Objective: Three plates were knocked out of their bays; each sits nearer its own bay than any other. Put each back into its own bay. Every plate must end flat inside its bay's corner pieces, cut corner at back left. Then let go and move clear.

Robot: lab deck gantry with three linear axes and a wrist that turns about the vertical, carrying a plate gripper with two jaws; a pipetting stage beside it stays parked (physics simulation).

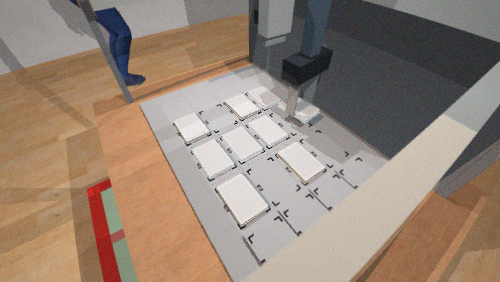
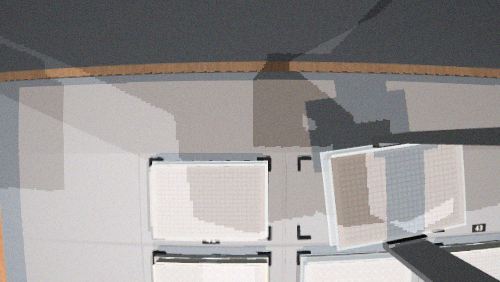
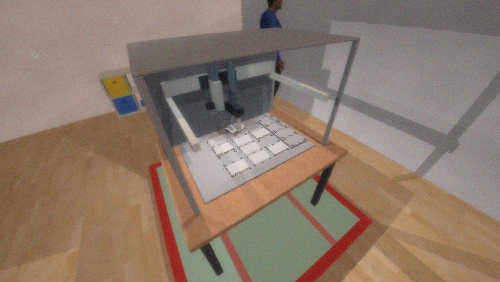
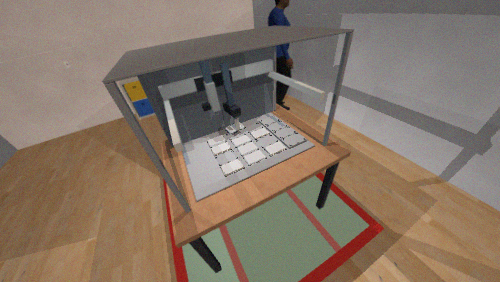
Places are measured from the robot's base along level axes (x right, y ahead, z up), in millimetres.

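Pixels of known places: gripper, fingertip midpoint: (image 1: 298, 108) (image 2: 396, 190) (image 3: 235, 127) (image 4: 235, 127); robot's base, origin of the base link: (image 1: 173, 123) (image 3: 232, 176) (image 4: 225, 176).
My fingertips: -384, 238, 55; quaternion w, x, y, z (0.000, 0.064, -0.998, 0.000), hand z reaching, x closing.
Note:
For each thing: its top centre in the pictures, then the offset to it from my fingertips, as dx, dy, dz.
- white plate, middle of its top: (image 2: 403, 192) (image 1: 298, 105) (image 3: 235, 126) (image 4: 234, 126) +0, -1, +9
- back-row plate, middle of its top: (image 2: 207, 203) (image 1: 263, 95) (image 3: 217, 140) (image 4: 216, 140) +20, -174, -41
My gripper (image 1: 302, 111) (image 2: 394, 192) (image 3: 235, 128) is shut on a white plate (image 1: 309, 116) (image 2: 350, 190) (image 4: 235, 129) in the back row, with one jaw at its back long edge and one at its front long edge. The plate looks raised a little off the deck. It is turned slightly, its right end farther back, and stands to the right of two left corner pieces (image 2: 303, 162). Its cut corner cannot be made out. Another back-row plate (image 1: 263, 96) (image 2: 210, 200) lies square between its corner pieces. Part of the held plate's front edge is hidden by a jaw.
More plates stand close in front of the held one, including one partly showing (image 2: 355, 267) and a taller one (image 2: 210, 270). A plate (image 1: 301, 161) and another (image 1: 242, 199) stand farther along the deck. The parked pipetting stage (image 1: 274, 19) (image 3: 216, 94) hangs beside my gripper.

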